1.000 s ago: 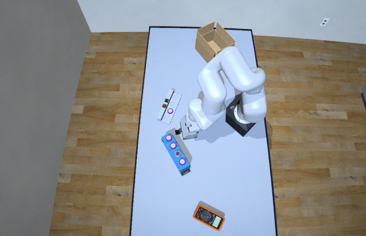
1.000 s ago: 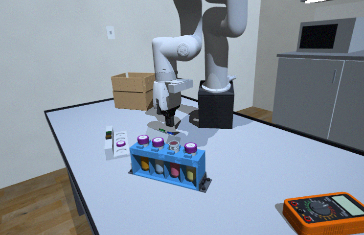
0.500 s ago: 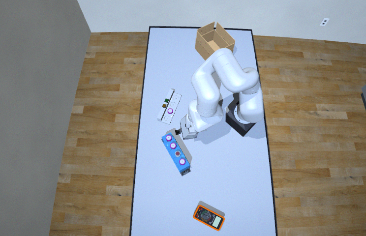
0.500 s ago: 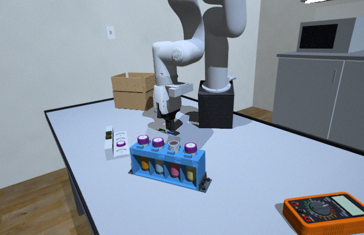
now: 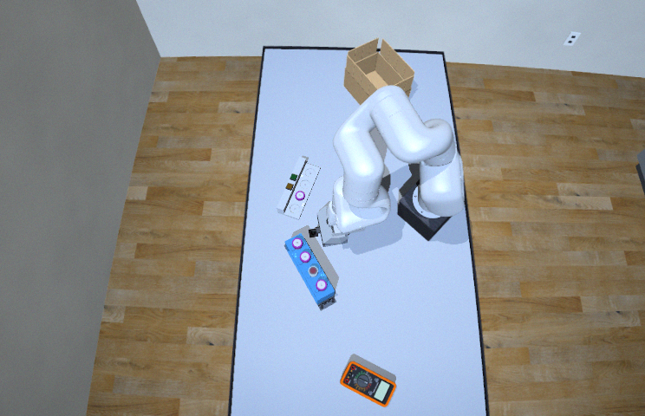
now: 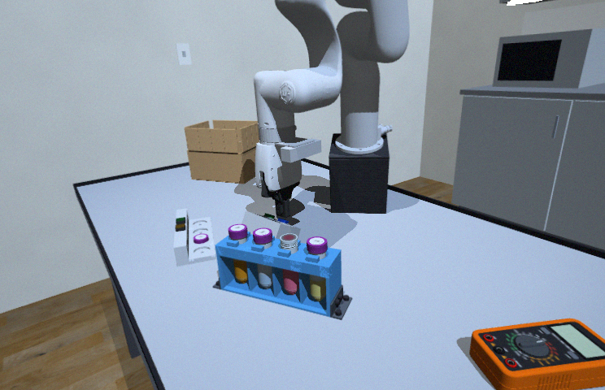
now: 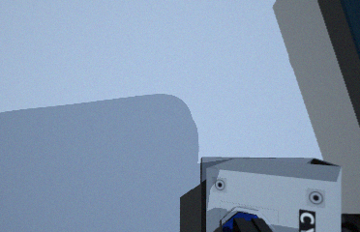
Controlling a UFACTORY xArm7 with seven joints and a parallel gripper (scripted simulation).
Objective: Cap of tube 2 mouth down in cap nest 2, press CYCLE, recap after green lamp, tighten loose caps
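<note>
My gripper is now 3 cm above the blue cycle key. The rest, counted from my hand: key housing: 3 cm ahead, 2 cm to the right, 4 cm below; then green ready key: 2 cm ahead, 4 cm to the right, 3 cm below; then cap 4: 13 cm ahead, 10 cm to the left, 2 cm above.
</note>
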